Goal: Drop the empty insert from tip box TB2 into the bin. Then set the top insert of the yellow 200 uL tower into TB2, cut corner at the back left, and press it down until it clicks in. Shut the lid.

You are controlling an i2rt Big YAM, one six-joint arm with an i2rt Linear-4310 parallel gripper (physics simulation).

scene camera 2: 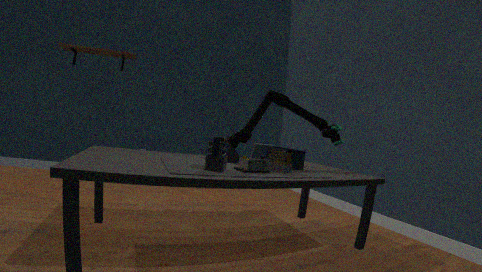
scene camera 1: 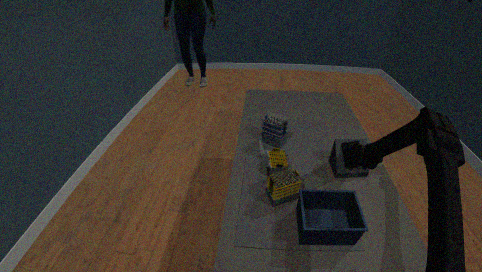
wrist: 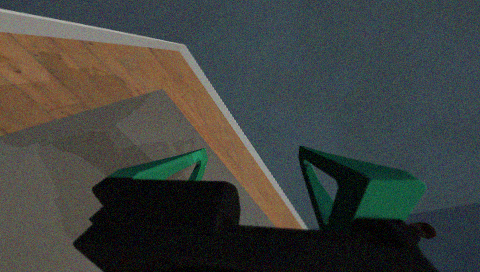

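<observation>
The tip box TB2 (scene camera 1: pixel 278 158) (scene camera 2: pixel 258 165) stands mid-table with a yellow perforated insert on it; its pale lid (scene camera 1: pixel 262 148) appears open at the left side in scene camera 1. The yellow tower (scene camera 1: pixel 284 186) (scene camera 2: pixel 281 160), a stack of yellow inserts on a grey base, stands between the box and the bin. The dark blue bin (scene camera 1: pixel 331 219) (scene camera 2: pixel 299 158) is open-topped; no insert is seen in it. My gripper (scene camera 2: pixel 339 135) (wrist: pixel 250 152) has green fingers, wide open and empty, high above the table's right end in scene camera 2. It does not show in scene camera 1.
A blue-grey tower (scene camera 1: pixel 274 130) (scene camera 2: pixel 216 155) of racks stands beyond the tip box. The arm's base block (scene camera 1: pixel 350 172) stands at the right on the grey table (scene camera 1: pixel 310 107). A person (scene camera 1: pixel 190 37) stands on the floor beyond the table. The images are dim and grainy.
</observation>
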